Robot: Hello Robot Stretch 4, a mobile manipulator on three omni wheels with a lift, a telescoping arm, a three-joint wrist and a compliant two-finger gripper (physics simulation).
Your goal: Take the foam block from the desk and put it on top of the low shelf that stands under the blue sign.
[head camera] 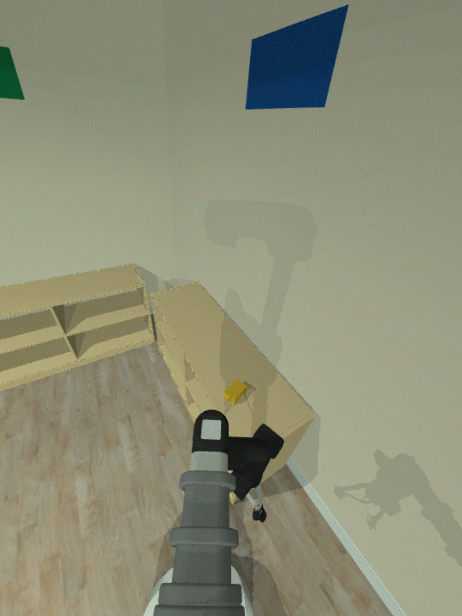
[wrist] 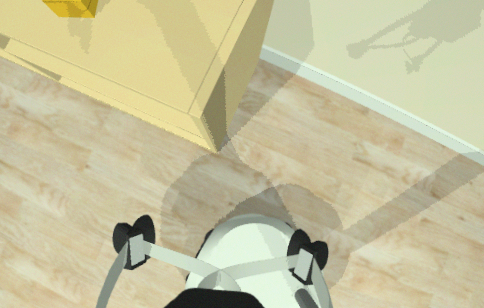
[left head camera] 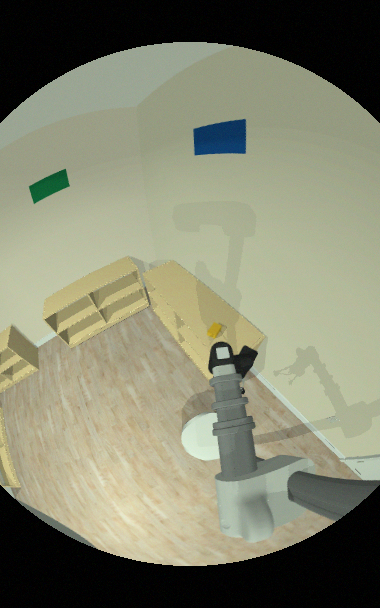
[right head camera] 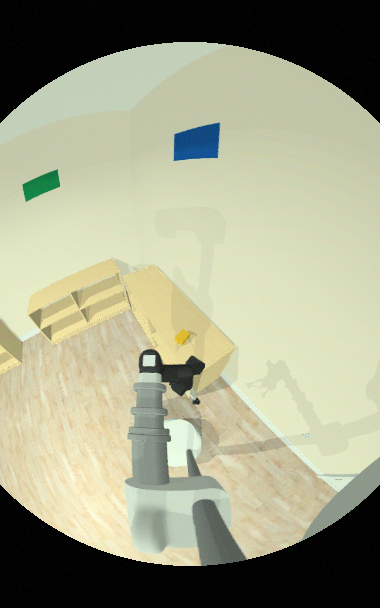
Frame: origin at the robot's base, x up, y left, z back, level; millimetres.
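Seen in the pictures: gripper, fingertip midpoint: point(wrist: 221, 240) point(right head camera: 183, 393); robot's base, origin of the base link: point(left head camera: 206, 434) point(right head camera: 175, 441).
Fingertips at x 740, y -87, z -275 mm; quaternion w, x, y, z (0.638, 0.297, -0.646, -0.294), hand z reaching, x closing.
Note:
Offsets run from my fingertips to a thing's top centre. Level surfaces: height alone.
The yellow foam block @(dz -412, dx -112, dy -9 mm) point(head camera: 235, 391) point(left head camera: 214, 330) point(right head camera: 182, 337) point(wrist: 75, 9) lies on the top of the low shelf @(dx -157 mm) point(head camera: 200, 330) point(left head camera: 175, 282) point(right head camera: 150, 290) point(wrist: 125, 60), nearer its near end. Part of the block is cut off by the wrist view's upper edge. The blue sign @(dz -860, dx +1085, dy -71 mm) point(head camera: 297, 65) point(left head camera: 220, 137) point(right head camera: 197, 142) is on the wall above this shelf. My gripper point(head camera: 258, 513) point(right head camera: 195, 400) point(wrist: 221, 240) is open, with its fingertips wide apart and no block between them. It is off the shelf's near end, apart from the block, over the floor and my base.
Another low shelf point(head camera: 75, 289) point(left head camera: 90, 285) point(right head camera: 75, 281) stands to the left along the adjoining wall, under the green sign point(head camera: 9, 75) point(left head camera: 49, 186) point(right head camera: 41, 185). The wall runs close along the right side of the block's shelf. My pale round base point(left head camera: 200, 440) point(right head camera: 182, 442) stands near that shelf's near end.

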